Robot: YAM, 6 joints.
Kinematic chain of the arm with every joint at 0, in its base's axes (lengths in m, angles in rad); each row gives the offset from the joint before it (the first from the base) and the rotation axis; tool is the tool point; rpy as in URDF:
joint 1: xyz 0 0 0.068 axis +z
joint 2: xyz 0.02 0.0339 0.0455 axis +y
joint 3: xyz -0.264 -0.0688 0 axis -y
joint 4: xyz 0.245 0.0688 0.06 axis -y
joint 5: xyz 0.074 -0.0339 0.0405 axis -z
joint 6: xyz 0.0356 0 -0.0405 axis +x
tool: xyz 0 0 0 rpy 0 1.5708 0
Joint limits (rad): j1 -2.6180..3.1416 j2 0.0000..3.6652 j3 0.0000..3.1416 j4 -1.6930..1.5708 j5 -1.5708..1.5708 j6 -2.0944..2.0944
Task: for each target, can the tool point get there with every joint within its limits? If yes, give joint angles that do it. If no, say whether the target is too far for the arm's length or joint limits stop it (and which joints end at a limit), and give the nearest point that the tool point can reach.
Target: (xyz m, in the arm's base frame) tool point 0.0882 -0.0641 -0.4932
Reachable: no: joint limits stop it (at a limit: joint 2) | nearest point 0.1185 -0.0862 -0.3656 | short by 0.133 m
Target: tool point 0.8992 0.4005 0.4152
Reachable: no: too far | nearest point 0.5639 0.2512 0.3004 | short by 0.385 m
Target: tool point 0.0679 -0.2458 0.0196
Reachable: yes | joints -1.2280 2.3839 1.1093 -1.2712 0.5529 -0.4239
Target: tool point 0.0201 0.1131 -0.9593
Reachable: no: too far | nearest point 0.0346 0.1946 -0.3767 | short by 0.588 m
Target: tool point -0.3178 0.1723 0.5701
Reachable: yes | joints -0.4233 0.6141 2.5318 -0.0874 -0.8418 1.1750
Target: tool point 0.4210 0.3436 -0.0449
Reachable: yes | joints 0.6505 3.0337 2.4498 -0.7635 -0.5457 0.8177
